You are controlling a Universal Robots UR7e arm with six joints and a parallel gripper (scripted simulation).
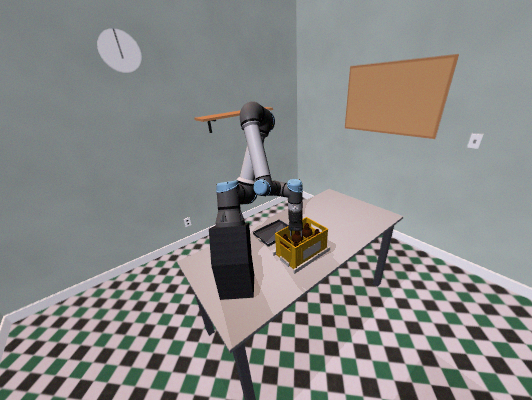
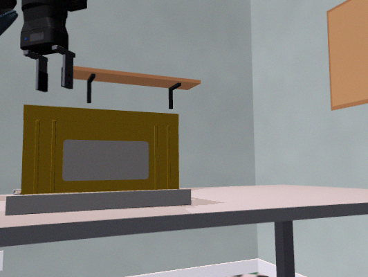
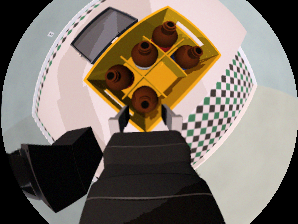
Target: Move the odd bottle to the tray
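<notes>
My hand is 8 cm short of the crate, 6 cm to the right of it and 15 cm above it. The rest, counted from my hand: dark tray 3 cm ahead, 34 cm to the left, 22 cm below; brown bottle 16 cm ahead, 12 cm to the left, 14 cm below.
</notes>
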